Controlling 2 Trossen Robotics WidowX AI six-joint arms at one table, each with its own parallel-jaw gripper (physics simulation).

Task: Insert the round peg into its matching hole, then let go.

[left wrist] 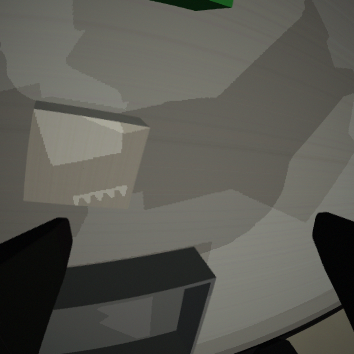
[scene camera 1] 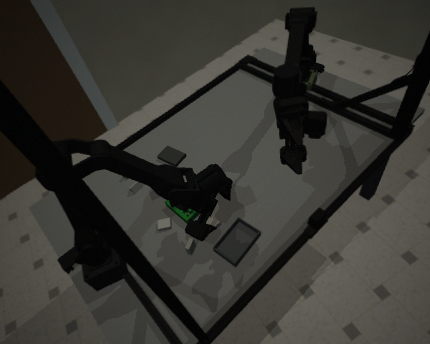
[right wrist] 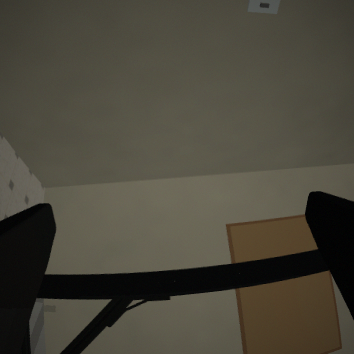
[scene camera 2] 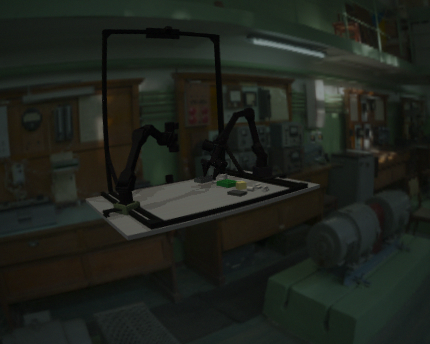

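Observation:
The green board (scene camera 1: 176, 206) (scene camera 2: 226, 183) (left wrist: 216, 4) lies flat; my left arm hides part of it in scene camera 1, and its round hole cannot be made out. A pale block (scene camera 1: 214, 221) (left wrist: 82, 160) lies between the board and the tray, near one left fingertip in the left wrist view. Other pale pieces (scene camera 1: 164, 224) (scene camera 1: 190, 244) (scene camera 2: 257, 186) lie around the board; I cannot tell which is the round peg. My left gripper (scene camera 1: 215, 212) (left wrist: 196, 229) is open and empty, low over the table beside the board. My right gripper (scene camera 1: 294, 160) (right wrist: 182, 211) is open and empty, raised away from the pieces.
A dark open tray (scene camera 1: 225, 257) (scene camera 2: 202, 179) (left wrist: 135, 272) lies beside the pale block. A dark flat slab (scene camera 1: 171, 155) (scene camera 2: 236, 193) and a yellow block (scene camera 2: 241, 185) lie on the board's other side. A black frame (scene camera 1: 180, 103) edges the table.

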